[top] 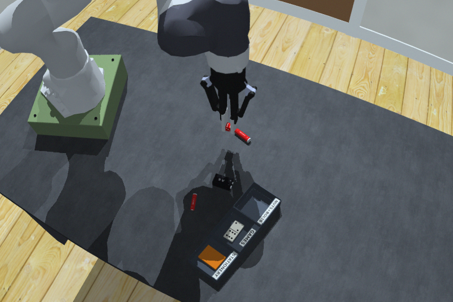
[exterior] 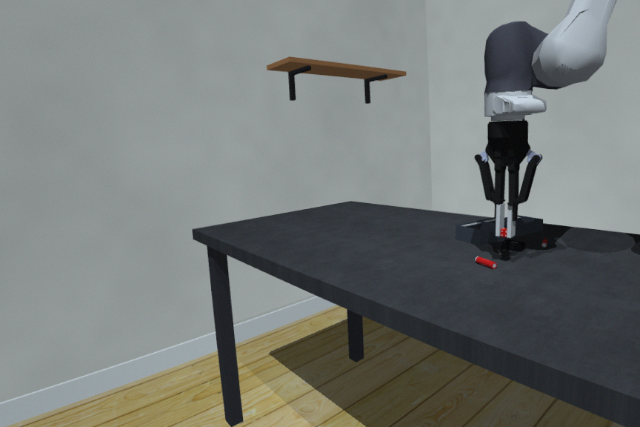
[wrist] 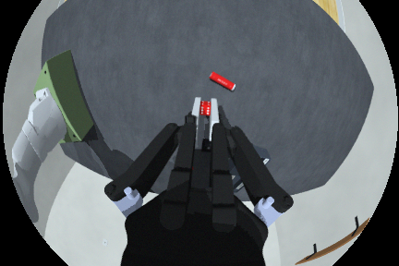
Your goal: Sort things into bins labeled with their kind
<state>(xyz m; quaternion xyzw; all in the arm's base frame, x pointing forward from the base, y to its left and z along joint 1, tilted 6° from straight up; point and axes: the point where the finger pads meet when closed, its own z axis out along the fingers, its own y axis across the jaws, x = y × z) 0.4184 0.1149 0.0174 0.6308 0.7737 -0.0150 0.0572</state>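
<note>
Now: the bin tray 15 cm ahead of my hand, 22 cm to the right of it and 8 cm below it. From my hand the other things lie so: red die (3 cm below); then black 9V battery (6 cm ahead, 12 cm to the right, 9 cm below); then white domino (14 cm ahead, 22 cm to the right, 8 cm below).
</note>
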